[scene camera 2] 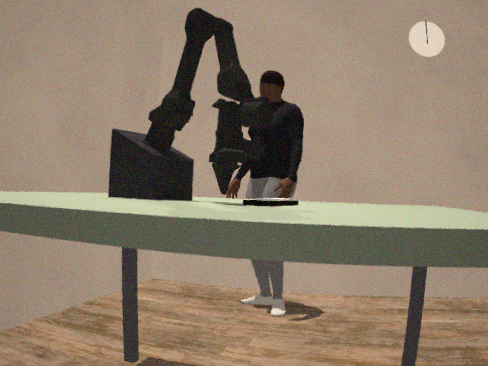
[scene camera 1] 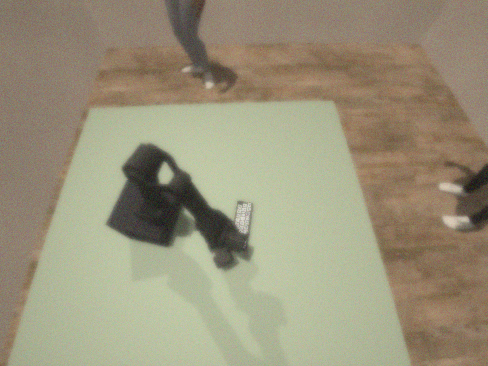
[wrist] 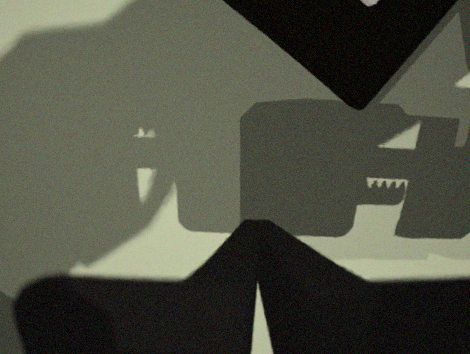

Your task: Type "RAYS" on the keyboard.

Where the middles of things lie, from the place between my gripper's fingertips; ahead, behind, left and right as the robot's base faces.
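Black keyboard (wrist: 354,56): 5 cm to the left of my hand, 11 cm ahead of it and 1 cm below it.
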